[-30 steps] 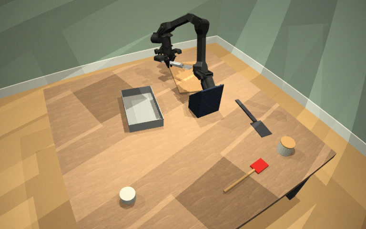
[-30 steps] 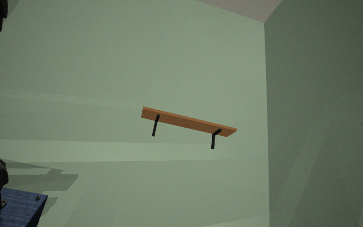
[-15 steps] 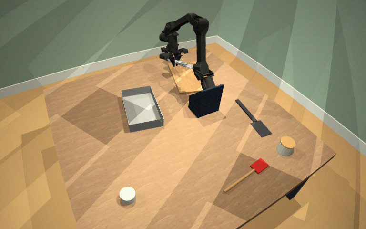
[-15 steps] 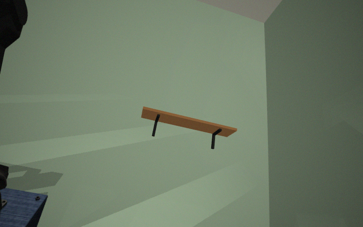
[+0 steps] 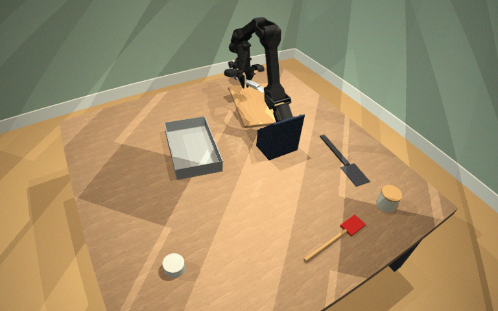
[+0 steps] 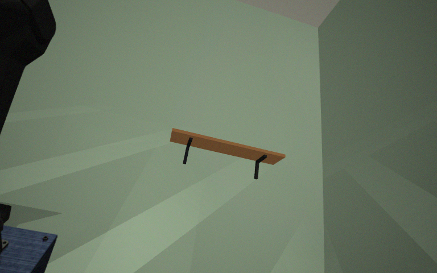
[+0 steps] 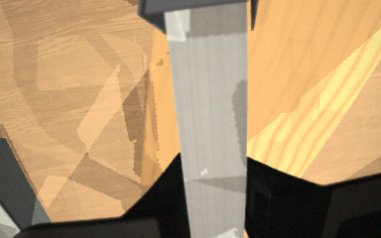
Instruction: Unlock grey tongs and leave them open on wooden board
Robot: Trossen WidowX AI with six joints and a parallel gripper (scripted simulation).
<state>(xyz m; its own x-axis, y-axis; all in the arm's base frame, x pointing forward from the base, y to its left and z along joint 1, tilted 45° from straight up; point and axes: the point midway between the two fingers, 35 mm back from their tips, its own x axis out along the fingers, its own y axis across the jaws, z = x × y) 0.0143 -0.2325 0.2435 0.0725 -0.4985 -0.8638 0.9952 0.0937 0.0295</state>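
The wooden board is 80 mm behind my gripper tip and 110 mm below it. Also, from my gripper tip: black spatula 220 mm behind, 520 mm to the left, 110 mm below; grey roasting tin 340 mm ahead, 200 mm to the left, 90 mm below; lidded jar 220 mm behind, 780 mm to the left, 80 mm below.
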